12 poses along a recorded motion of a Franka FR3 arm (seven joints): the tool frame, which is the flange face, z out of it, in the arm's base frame.
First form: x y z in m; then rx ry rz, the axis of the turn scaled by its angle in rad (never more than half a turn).
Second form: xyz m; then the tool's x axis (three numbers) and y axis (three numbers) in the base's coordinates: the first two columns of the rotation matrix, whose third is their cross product. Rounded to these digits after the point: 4 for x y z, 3 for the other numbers.
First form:
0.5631 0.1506 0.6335 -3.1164 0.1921 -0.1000
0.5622 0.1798 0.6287 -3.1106 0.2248 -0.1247
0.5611 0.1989 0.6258 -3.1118 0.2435 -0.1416
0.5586 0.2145 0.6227 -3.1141 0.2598 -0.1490
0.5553 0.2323 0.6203 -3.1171 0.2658 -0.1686
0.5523 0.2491 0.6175 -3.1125 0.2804 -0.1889
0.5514 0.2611 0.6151 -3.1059 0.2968 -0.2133
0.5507 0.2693 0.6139 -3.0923 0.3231 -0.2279
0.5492 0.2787 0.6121 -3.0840 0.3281 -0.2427
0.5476 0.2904 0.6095 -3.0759 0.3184 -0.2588
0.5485 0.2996 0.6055 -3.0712 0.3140 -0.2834
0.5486 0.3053 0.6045 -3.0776 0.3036 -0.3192
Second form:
0.5631 0.1506 0.6335 0.990 -0.123 0.063 -0.122 -0.992 -0.022
0.5622 0.1798 0.6287 0.986 -0.144 0.078 -0.143 -0.989 -0.026
0.5611 0.1989 0.6258 0.984 -0.156 0.089 -0.154 -0.988 -0.024
0.5586 0.2145 0.6227 0.982 -0.166 0.094 -0.165 -0.986 -0.021
0.5553 0.2323 0.6203 0.980 -0.169 0.106 -0.168 -0.986 -0.018
0.5523 0.2491 0.6175 0.977 -0.179 0.119 -0.177 -0.984 -0.022
0.5514 0.2611 0.6151 0.973 -0.189 0.134 -0.188 -0.982 -0.027
0.5507 0.2693 0.6139 0.968 -0.207 0.143 -0.204 -0.978 -0.039
0.5492 0.2787 0.6121 0.966 -0.211 0.151 -0.207 -0.977 -0.047
0.5476 0.2904 0.6095 0.965 -0.207 0.161 -0.200 -0.978 -0.055
0.5485 0.2996 0.6055 0.963 -0.204 0.177 -0.197 -0.979 -0.060
0.5486 0.3053 0.6045 0.960 -0.197 0.200 -0.190 -0.980 -0.052

